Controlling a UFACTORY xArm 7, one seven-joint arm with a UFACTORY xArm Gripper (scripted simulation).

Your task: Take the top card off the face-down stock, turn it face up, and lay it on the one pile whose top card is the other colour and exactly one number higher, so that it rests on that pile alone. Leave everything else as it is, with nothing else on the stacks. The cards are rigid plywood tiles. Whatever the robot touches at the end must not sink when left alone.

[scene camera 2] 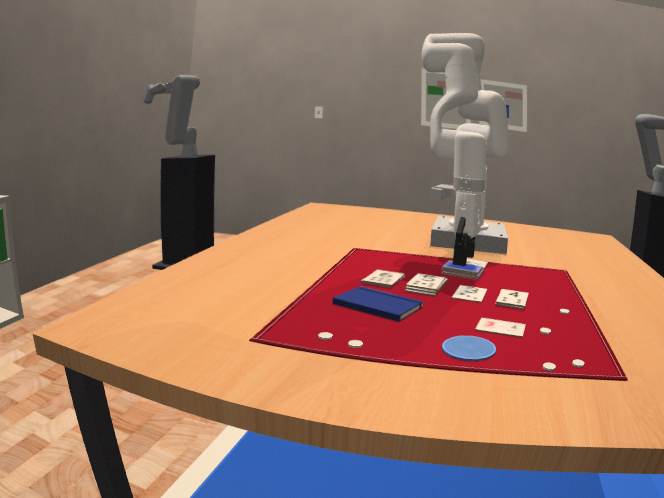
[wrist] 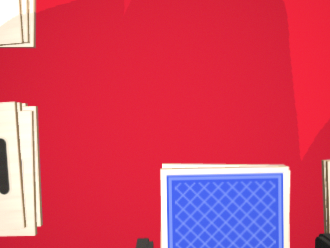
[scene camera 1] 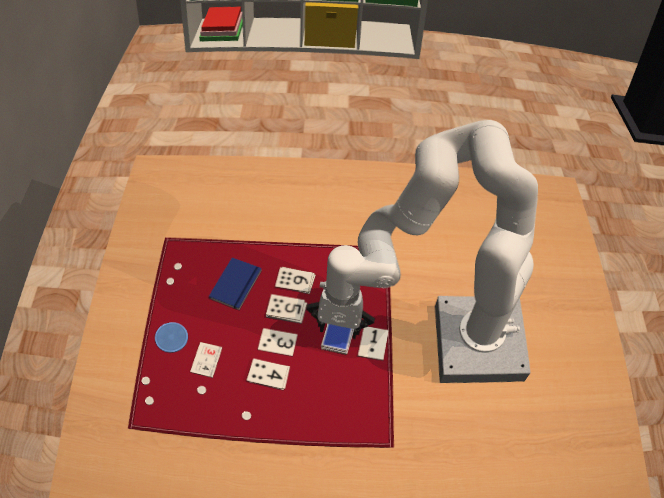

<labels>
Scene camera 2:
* my gripper: 463, 261
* blue book: 375, 302
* blue disc: 468, 348
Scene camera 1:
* my gripper: 338, 330
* blue book: 238, 278
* blue disc: 171, 337
</labels>
